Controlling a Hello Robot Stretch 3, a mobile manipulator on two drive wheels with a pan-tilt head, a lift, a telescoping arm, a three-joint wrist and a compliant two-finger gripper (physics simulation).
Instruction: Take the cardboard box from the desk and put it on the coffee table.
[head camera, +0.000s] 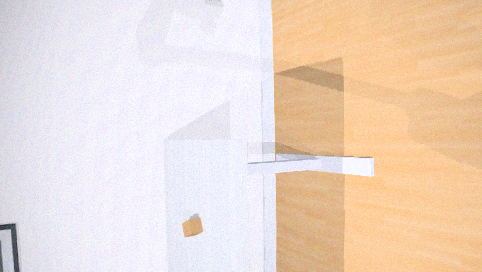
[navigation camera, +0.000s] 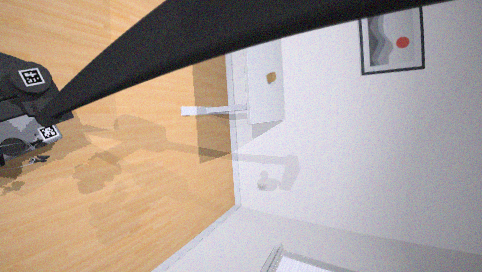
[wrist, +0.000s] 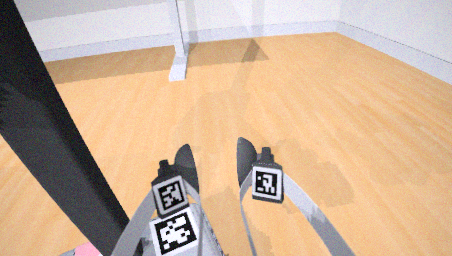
Observation:
The pictures show: my gripper and a white desk.

